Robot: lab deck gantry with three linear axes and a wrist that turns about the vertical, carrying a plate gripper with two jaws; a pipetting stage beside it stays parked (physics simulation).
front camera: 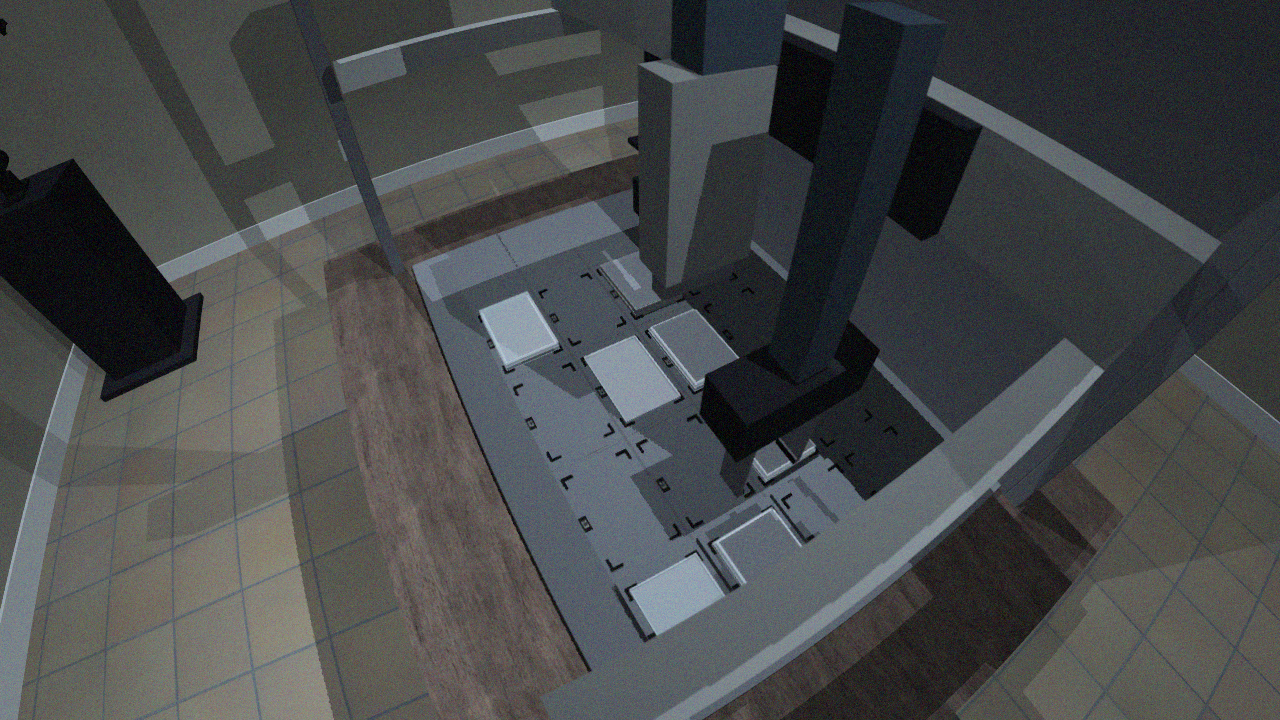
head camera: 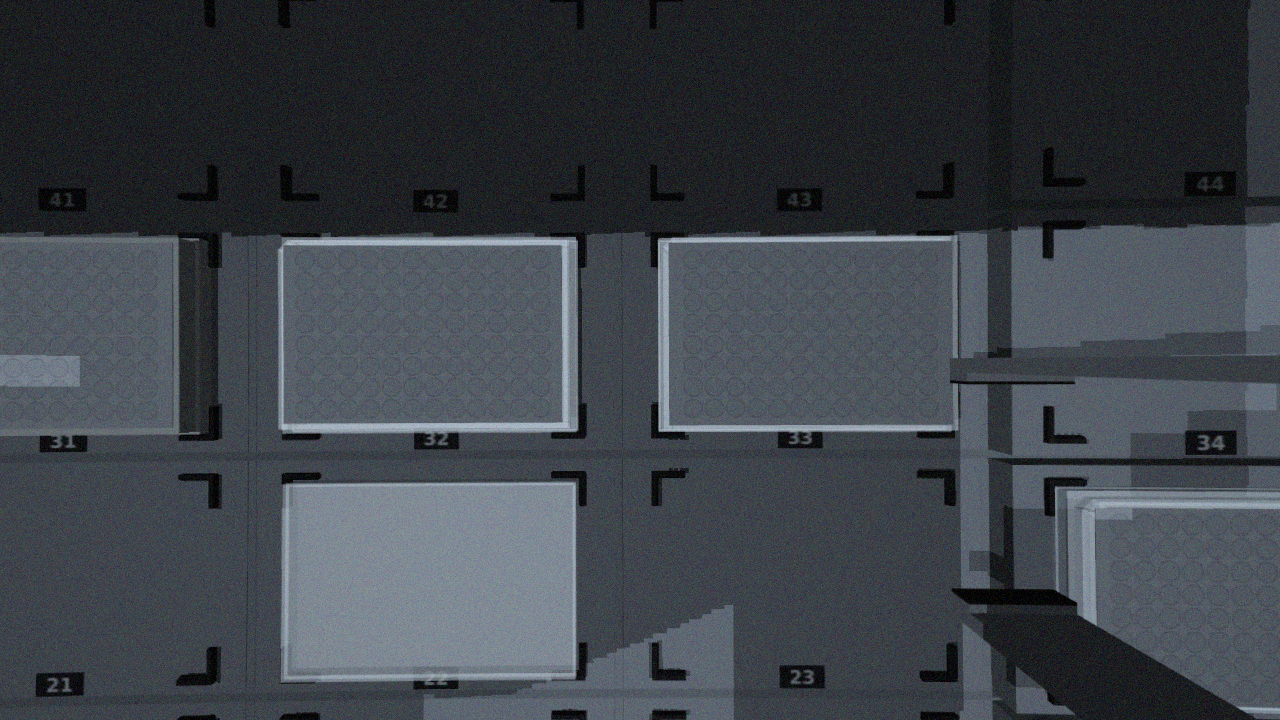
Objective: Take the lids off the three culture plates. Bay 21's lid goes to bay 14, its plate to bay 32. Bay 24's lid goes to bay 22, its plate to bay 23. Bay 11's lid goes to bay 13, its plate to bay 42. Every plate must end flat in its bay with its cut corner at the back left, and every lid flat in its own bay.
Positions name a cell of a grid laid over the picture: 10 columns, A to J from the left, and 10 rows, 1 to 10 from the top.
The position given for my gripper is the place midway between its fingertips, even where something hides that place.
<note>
In view: my gripper (head camera: H7) and a grey plate (head camera: A5).
The grey plate is seen too in the front camera view (front camera: E4). My gripper is seen too in the front camera view (front camera: F7).
</note>
